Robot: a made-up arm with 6 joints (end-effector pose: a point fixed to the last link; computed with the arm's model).
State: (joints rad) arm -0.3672 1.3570 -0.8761 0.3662 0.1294 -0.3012
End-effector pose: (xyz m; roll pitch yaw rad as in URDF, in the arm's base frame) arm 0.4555 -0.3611 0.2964 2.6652 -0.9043 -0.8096
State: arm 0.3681 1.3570 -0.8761 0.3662 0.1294 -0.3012
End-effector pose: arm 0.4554 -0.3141 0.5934 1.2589 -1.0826 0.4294
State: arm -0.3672 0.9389 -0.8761 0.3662 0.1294 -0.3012
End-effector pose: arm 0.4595 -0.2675 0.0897 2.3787 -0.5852 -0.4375
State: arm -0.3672 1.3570 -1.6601 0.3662 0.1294 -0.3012
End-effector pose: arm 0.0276 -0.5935 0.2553 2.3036 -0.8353 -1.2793
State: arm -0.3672 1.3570 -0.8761 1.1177 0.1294 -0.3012
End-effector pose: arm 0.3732 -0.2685 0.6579 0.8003 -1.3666 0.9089
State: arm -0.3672 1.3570 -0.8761 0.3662 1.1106 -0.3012
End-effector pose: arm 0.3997 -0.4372 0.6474 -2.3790 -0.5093 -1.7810
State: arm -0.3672 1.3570 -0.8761 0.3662 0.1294 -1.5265
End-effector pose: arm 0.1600 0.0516 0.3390 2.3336 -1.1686 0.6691
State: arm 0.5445 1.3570 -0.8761 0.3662 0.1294 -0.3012
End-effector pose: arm 0.4554 -0.2717 0.6537 0.9645 -0.9885 0.6833
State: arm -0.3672 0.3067 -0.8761 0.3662 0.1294 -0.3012
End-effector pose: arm 0.2944 -0.1401 -0.1788 2.2340 -0.0273 -0.1238
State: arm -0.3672 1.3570 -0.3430 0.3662 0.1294 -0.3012
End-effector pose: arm 0.5904 -0.0643 0.3817 2.8906 -1.0098 -0.4875
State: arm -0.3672 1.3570 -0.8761 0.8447 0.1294 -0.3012
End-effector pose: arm 0.4153 -0.3313 0.5381 2.0767 -1.3208 -0.3159
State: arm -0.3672 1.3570 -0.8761 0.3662 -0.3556 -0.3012
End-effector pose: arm 0.3775 -0.4002 0.1330 2.0166 -0.7081 -0.2902
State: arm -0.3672 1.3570 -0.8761 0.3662 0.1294 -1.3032
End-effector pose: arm 0.2480 0.0073 0.3439 2.4692 -1.1437 0.3298
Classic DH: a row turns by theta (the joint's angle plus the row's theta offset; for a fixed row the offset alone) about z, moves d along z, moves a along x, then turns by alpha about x. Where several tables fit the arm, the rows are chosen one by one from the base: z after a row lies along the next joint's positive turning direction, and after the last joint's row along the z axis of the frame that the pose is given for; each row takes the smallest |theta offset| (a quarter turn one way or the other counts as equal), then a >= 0, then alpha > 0; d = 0 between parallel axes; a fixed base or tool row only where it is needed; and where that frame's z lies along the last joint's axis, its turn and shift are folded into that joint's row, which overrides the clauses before.
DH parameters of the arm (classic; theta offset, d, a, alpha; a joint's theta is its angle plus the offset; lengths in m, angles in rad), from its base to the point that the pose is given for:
base (fixed): 1.5708 0.3839 0.048 -1.5708
joint 1: 1.5124 0.0646 0.0338 -1.5391
joint 2: 0.1411 0.0176 0.0158 -1.6853
joint 3: -0.2295 -0.0236 0.0724 1.6047
joint 4: 1.4173 0.1796 0.1573 1.7507
joint 5: -1.5566 0.3393 -0.0237 1.5708
joint 6: 0.8335 0.1706 0.4414 -1.1848
tool (fixed): 1.0096 0.039 0 0

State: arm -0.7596 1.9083 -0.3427 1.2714 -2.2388 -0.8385
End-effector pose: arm -0.2617 -0.5808 0.1775 1.0108 -0.0485 -0.4247
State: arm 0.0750 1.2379 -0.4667 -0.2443 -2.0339 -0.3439
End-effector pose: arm 0.1050 -0.7045 0.0511 1.3240 1.0347 0.6666
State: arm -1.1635 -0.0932 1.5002 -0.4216 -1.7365 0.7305
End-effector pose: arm -0.3685 0.7861 0.8950 -0.6734 -1.0770 -1.7919
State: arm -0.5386 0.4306 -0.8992 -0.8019 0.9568 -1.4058
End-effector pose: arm 0.2621 -0.0526 0.0167 -2.8093 0.2248 -1.0114
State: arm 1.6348 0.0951 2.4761 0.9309 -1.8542 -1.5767
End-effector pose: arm -0.0862 -0.2095 -0.0375 2.9160 -0.1112 2.5886
